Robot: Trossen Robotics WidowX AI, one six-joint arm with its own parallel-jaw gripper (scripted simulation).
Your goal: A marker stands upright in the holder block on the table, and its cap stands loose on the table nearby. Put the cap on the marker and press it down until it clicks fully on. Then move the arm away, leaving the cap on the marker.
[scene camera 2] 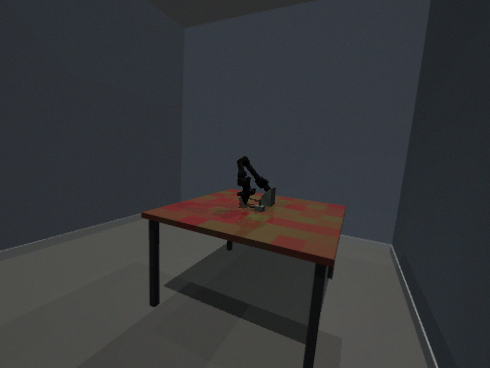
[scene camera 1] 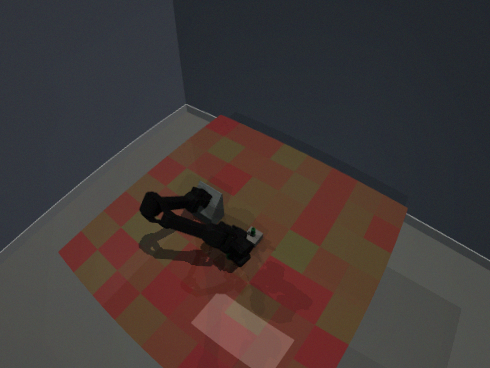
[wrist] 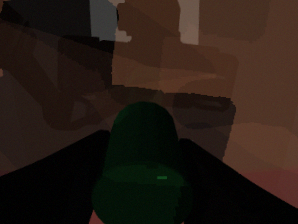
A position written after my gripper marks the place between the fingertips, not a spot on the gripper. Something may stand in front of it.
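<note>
With my gripper (wrist: 143, 144) I am holding a dark green cap.
</note>
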